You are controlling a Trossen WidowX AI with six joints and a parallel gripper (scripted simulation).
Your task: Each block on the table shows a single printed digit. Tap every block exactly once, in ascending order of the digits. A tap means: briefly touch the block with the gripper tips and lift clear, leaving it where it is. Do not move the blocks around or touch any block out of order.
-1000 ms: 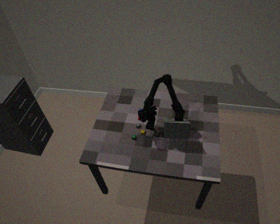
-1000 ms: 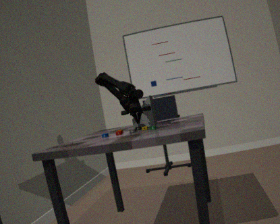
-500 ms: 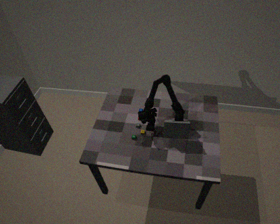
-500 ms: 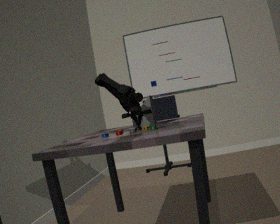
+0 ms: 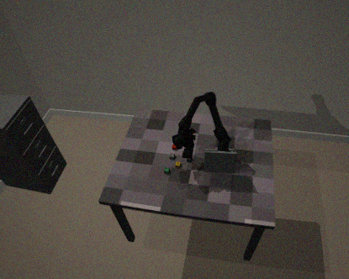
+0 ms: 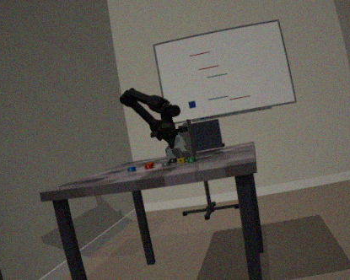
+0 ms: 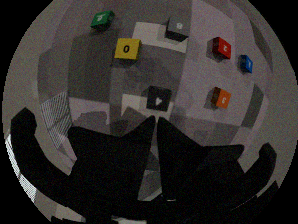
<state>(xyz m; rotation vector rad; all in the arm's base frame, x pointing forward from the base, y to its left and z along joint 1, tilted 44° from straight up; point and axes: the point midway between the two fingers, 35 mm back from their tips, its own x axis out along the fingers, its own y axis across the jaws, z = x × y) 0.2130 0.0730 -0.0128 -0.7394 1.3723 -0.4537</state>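
Now: the green block 12 cm ahead of my gripper tip, 13 cm to the left of it and 6 cm below it. The rest, counted from my gripper tip: yellow block (7 cm ahead, 6 cm to the left, 6 cm below); grey block (13 cm ahead, 6 cm below); orange block (5 cm ahead, 12 cm to the right, 6 cm below).
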